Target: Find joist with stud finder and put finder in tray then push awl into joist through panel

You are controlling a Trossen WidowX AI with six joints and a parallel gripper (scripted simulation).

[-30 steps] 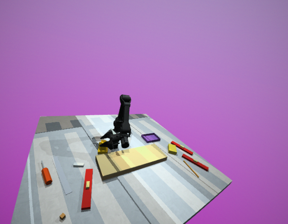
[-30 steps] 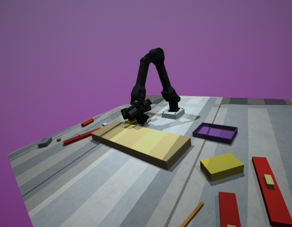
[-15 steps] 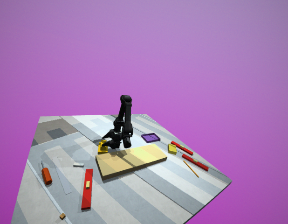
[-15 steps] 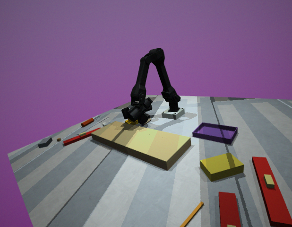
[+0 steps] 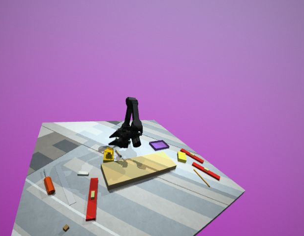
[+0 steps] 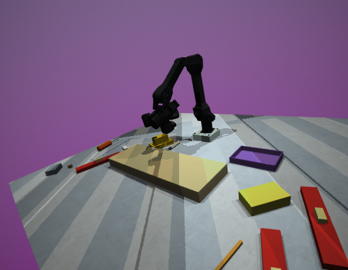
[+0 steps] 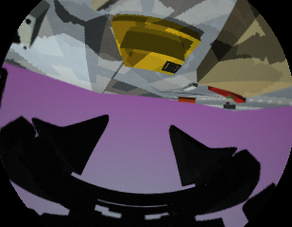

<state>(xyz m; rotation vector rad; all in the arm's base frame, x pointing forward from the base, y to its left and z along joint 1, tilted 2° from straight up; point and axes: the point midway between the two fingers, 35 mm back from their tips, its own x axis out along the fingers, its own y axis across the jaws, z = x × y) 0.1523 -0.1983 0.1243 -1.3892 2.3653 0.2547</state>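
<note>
Now: gripper tip 10 cm above the yellow stud finder and 2 cm short of it. The rest, counted from my gripper tip: clear ruler: 30 cm to the right, 14 cm below, 9 cm ahead; white block: 20 cm to the right, 14 cm below, 8 cm ahead; awl: 13 cm below, 9 cm to the left, 4 cm ahead.
</note>
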